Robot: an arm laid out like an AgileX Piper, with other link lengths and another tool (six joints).
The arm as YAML. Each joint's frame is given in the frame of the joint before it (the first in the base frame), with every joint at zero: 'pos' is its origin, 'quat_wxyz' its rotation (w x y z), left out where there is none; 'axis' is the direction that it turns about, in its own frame. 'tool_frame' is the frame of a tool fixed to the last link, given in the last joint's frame.
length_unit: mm
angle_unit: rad
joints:
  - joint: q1
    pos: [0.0, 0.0, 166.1]
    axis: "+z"
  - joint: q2
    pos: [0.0, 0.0, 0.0]
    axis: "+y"
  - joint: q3
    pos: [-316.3, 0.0, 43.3]
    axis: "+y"
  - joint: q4
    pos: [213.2, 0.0, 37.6]
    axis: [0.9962, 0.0, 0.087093]
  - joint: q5
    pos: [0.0, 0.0, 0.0]
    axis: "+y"
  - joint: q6
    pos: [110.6, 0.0, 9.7]
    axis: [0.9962, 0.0, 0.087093]
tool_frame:
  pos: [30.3, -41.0, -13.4]
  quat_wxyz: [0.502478, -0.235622, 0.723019, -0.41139]
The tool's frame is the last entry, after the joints.
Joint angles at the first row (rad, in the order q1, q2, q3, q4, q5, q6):
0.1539, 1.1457, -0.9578, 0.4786, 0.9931, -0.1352
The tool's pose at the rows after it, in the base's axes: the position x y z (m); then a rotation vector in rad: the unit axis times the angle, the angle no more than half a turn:
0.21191 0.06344 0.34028 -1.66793 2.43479 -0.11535
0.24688 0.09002 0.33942 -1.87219 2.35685 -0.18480
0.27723 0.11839 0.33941 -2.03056 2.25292 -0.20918
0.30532 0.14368 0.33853 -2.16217 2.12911 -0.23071
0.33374 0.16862 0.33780 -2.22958 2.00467 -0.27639
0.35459 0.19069 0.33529 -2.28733 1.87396 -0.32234
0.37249 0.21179 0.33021 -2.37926 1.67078 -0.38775
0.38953 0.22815 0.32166 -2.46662 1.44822 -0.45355
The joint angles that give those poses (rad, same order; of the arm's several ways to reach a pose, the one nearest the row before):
0.2405, 1.2960, -1.1032, 0.4135, 1.0364, -0.1468
0.3416, 1.4484, -1.2496, 0.3395, 1.0825, -0.1557
0.4033, 1.5805, -1.4017, 0.3213, 1.1418, -0.1988
0.4400, 1.6979, -1.5509, 0.3193, 1.2008, -0.2676
0.4714, 1.8024, -1.6930, 0.3116, 1.2202, -0.3262
0.4987, 1.8823, -1.7993, 0.3076, 1.2266, -0.3956
0.5220, 1.9511, -1.8801, 0.3076, 1.2306, -0.5308
0.5312, 2.0128, -1.9375, 0.3120, 1.2306, -0.6962

